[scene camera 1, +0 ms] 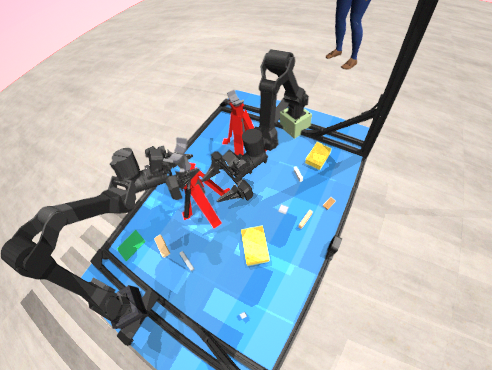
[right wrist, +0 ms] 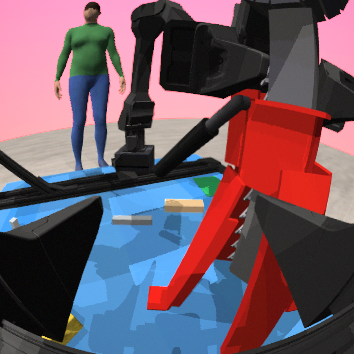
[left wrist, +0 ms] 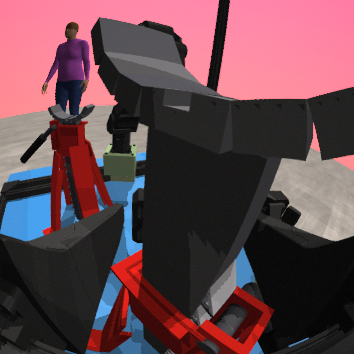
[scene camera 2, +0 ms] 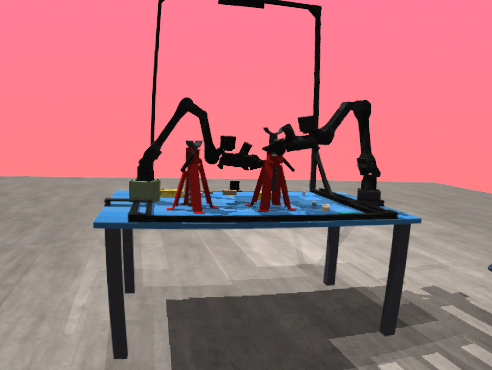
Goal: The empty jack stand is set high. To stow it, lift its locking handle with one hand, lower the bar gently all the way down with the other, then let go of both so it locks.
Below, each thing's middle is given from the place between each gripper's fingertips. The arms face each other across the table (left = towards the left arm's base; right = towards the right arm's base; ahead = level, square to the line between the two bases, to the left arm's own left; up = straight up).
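With the black locking handle (right wrist: 207, 127), my right hand is 6 cm to the right of it, 2 cm below it and 4 cm short of it. The grey saddle bar (left wrist: 210, 160) is 3 cm above my right hand and 7 cm ahead of it.
From my left hand, the grey saddle bar is 4 cm below, 3 cm to the left of it and 1 cm ahead of it, and going by their middles that bar is the nearest to my left hand of the things named here. As for the black locking handle, it's 9 cm to the left of my left hand, 5 cm below it and 2 cm behind it.
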